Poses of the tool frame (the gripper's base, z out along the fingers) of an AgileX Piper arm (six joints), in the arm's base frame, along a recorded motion.
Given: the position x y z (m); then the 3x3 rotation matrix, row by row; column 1 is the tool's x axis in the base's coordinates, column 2 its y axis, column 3 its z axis. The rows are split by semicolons.
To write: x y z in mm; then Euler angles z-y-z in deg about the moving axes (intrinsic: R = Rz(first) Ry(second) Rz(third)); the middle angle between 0 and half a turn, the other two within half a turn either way. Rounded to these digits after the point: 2 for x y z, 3 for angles.
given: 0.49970, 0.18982, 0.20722; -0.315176, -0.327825, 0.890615; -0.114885, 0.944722, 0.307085; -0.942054, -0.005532, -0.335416
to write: 499.70, 189.82, 207.22, 19.024, 109.598, -0.336
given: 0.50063, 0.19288, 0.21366; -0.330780, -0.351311, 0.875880; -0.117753, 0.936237, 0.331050; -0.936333, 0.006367, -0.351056
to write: 500.63, 192.88, 213.66, 20.705, 110.552, 0.390
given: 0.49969, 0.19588, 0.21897; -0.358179, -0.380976, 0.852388; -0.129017, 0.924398, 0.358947; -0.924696, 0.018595, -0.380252
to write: 499.69, 195.88, 218.97, 22.836, 112.349, 1.152
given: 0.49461, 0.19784, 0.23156; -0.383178, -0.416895, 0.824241; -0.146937, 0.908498, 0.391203; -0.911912, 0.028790, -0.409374
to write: 494.61, 197.84, 231.56, 25.390, 114.166, 1.808
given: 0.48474, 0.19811, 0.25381; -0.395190, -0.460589, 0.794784; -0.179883, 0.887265, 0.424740; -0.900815, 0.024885, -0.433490
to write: 484.74, 198.11, 253.81, 28.120, 115.689, 1.582
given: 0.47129, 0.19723, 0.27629; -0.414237, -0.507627, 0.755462; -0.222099, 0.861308, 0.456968; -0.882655, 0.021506, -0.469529
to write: 471.29, 197.23, 276.29, 31.169, 118.004, 1.396
